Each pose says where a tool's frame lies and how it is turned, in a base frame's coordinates. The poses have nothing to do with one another.
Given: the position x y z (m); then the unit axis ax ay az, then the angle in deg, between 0 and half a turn.
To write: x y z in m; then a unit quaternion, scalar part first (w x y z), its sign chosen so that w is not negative. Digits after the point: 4 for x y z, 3 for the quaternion.
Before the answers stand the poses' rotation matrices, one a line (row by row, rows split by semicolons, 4 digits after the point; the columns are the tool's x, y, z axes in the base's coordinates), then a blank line. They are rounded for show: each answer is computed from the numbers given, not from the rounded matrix.
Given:
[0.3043 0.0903 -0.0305 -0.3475 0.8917 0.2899 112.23]
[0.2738 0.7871 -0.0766 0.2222 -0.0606 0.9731 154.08]
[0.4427 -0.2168 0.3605 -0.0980 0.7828 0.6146 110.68]
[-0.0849 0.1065 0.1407 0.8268 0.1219 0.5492 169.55]
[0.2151 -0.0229 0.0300 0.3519 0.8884 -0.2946 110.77]
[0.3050 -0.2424 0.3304 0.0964 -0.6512 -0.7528 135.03]
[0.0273 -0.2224 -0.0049 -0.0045 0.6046 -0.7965 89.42]
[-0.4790 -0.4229 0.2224 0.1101 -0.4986 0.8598 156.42]
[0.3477 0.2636 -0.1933 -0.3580 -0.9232 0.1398 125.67]
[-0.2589 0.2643 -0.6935 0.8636 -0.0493 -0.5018 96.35]
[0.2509 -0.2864 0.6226 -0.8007 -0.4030 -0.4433 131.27]
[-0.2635 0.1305 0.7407 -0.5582 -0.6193 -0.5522 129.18]
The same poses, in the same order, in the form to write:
-0.2119 -0.6955 0.6866; -0.1588 0.7177 0.6780; -0.9643 0.0346 -0.2625
-0.8056 -0.4509 0.3842; 0.3998 -0.8924 -0.2091; 0.4372 -0.0149 0.8992
-0.3402 -0.6788 0.6508; 0.4712 0.4759 0.7426; -0.8138 0.5593 0.1579
0.3723 0.1003 0.9227; 0.2995 -0.9539 -0.0172; 0.8784 0.2827 -0.3852
-0.1868 0.6990 0.6903; 0.1481 0.7147 -0.6836; -0.9712 -0.0255 -0.2370
-0.6916 0.4248 -0.5841; -0.6392 0.0166 0.7689; 0.3363 0.9051 0.2601
0.0101 0.7938 0.6081; -0.7992 0.3720 -0.4722; -0.6010 -0.4812 0.6381
-0.8933 -0.4492 -0.0180; 0.2387 -0.4400 -0.8657; 0.3809 -0.7776 0.5003
-0.3802 0.4097 -0.8292; 0.6368 0.7662 0.0865; 0.6708 -0.4952 -0.5522
0.7177 0.4514 -0.5303; -0.5460 -0.1079 -0.8308; -0.4323 0.8858 0.1690
0.4044 0.8687 0.2862; 0.2023 -0.3901 0.8983; 0.8919 -0.3053 -0.3335
-0.1233 0.9921 0.0229; 0.1360 -0.0060 0.9907; 0.9830 0.1253 -0.1342

[0.3043 0.0903 -0.0305 0.558 -0.288 0.740 0.241]
[0.2738 0.7871 -0.0766 0.224 0.217 -0.059 0.948]
[0.4427 -0.2168 0.3605 0.569 -0.081 0.644 0.506]
[-0.0849 0.1065 0.1407 0.091 0.823 0.121 0.547]
[0.2151 -0.0229 0.0300 0.568 0.290 0.731 -0.242]
[0.3050 -0.2424 0.3304 0.382 0.089 -0.602 -0.696]
[0.0273 -0.2224 -0.0049 0.711 -0.003 0.425 -0.560]
[-0.4790 -0.4229 0.2224 0.204 0.108 -0.488 0.842]
[0.3477 0.2636 -0.1933 0.457 -0.319 -0.821 0.124]
[-0.2589 0.2643 -0.6935 0.667 0.644 -0.037 -0.374]
[0.2509 -0.2864 0.6226 0.413 -0.729 -0.367 -0.404]
[-0.2635 0.1305 0.7407 0.429 -0.504 -0.559 -0.499]

